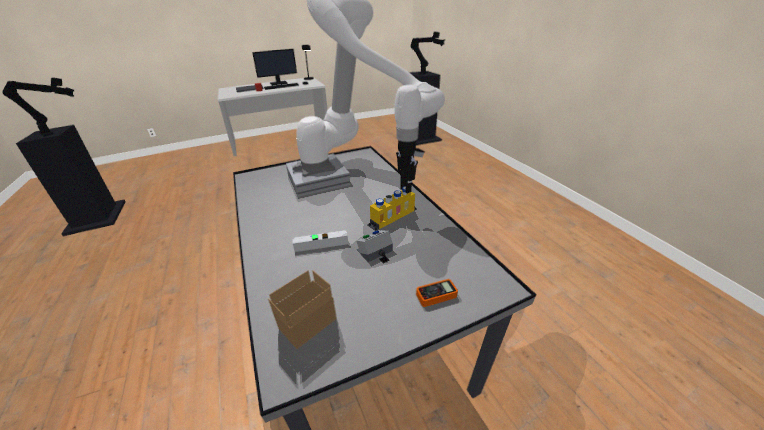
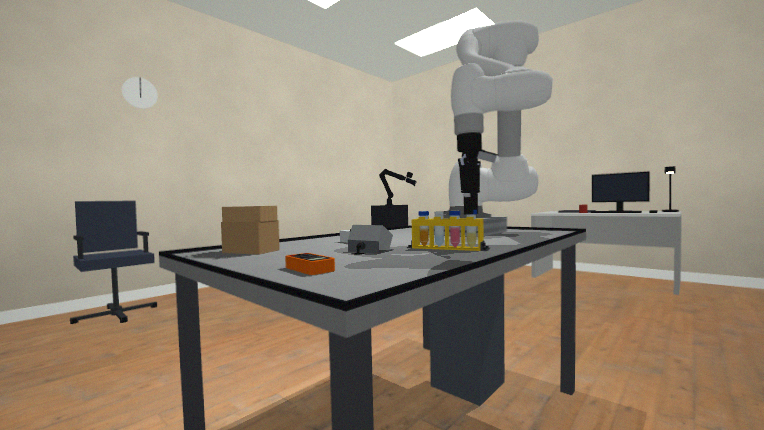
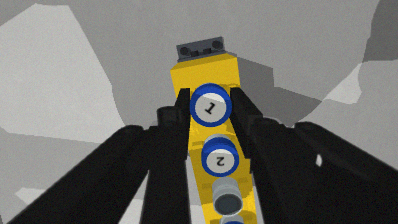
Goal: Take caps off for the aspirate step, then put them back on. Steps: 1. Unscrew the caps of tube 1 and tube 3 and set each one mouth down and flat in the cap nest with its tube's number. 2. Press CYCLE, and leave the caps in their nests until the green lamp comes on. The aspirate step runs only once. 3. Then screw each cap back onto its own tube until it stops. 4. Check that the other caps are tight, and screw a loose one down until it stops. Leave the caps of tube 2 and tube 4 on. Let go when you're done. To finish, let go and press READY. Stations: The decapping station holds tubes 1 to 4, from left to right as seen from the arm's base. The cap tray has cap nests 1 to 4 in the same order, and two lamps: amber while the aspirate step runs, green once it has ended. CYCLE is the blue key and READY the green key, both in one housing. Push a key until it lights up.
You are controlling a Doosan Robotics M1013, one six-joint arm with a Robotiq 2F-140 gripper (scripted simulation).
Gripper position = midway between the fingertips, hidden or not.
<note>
I see my gripper (image 2: pixel 471 214), an orange multimeter (image 2: pixel 311 264) and a cardboard box (image 1: pixel 318 311).
The cardboard box is seen too in image 2 (image 2: pixel 242 233). My gripper shows as well in image 1 (image 1: pixel 405 190) and in image 3 (image 3: pixel 210 103). Image 3 does not show the orange multimeter: it is out of frame. Image 3 misses the cardboard box: it is out of frame.
</note>
